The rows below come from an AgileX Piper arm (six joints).
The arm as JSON. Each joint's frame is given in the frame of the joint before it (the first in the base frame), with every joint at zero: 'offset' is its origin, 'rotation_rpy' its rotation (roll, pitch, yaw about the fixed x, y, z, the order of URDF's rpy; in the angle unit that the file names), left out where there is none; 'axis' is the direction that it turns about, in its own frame. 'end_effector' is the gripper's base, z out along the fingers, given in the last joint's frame.
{
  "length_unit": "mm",
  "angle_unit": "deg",
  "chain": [
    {
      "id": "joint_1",
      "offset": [
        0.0,
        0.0,
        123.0
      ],
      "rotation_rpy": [
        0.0,
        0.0,
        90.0
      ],
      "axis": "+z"
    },
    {
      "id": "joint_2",
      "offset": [
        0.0,
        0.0,
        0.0
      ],
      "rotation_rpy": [
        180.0,
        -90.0,
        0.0
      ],
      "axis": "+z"
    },
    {
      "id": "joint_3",
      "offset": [
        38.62,
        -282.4,
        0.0
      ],
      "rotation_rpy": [
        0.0,
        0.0,
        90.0
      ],
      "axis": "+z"
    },
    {
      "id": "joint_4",
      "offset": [
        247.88,
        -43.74,
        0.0
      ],
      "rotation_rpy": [
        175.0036,
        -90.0,
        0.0
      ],
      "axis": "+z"
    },
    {
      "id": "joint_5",
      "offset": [
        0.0,
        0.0,
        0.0
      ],
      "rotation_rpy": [
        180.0,
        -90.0,
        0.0
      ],
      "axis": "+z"
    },
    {
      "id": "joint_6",
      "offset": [
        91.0,
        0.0,
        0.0
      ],
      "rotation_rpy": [
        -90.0,
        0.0,
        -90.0
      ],
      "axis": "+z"
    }
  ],
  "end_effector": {
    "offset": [
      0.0,
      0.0,
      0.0
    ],
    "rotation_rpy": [
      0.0,
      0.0,
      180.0
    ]
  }
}
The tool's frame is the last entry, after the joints.
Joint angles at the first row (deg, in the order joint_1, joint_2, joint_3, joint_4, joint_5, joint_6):
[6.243 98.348 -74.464 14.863 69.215 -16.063]
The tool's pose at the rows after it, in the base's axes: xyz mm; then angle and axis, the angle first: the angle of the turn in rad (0 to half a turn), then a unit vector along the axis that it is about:
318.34 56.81 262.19 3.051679 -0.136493 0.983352 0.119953
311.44 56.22 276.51 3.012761 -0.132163 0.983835 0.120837
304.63 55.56 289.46 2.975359 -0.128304 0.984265 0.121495
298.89 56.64 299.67 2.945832 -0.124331 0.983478 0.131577
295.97 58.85 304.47 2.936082 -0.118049 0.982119 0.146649
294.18 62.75 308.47 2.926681 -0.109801 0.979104 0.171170
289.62 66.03 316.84 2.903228 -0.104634 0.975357 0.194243
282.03 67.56 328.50 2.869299 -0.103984 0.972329 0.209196
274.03 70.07 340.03 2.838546 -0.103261 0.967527 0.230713
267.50 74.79 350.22 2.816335 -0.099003 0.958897 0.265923
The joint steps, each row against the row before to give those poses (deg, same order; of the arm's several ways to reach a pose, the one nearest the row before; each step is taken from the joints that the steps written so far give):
[0.000 -2.260 -0.275 0.000 0.223 1.768]
[0.000 -2.570 0.001 0.091 0.229 0.819]
[0.000 -2.378 0.001 0.044 0.129 0.747]
[0.000 -1.830 -0.001 1.173 0.126 0.380]
[-0.001 -0.780 0.000 1.737 0.223 0.398]
[0.000 -0.492 -0.001 2.892 -0.005 0.256]
[0.001 -1.323 0.001 2.712 -0.001 0.126]
[0.001 -2.094 -0.001 1.701 0.123 0.098]
[-0.001 -2.014 0.000 2.473 0.240 -0.001]
[-0.001 -1.493 0.001 4.116 0.200 -0.001]

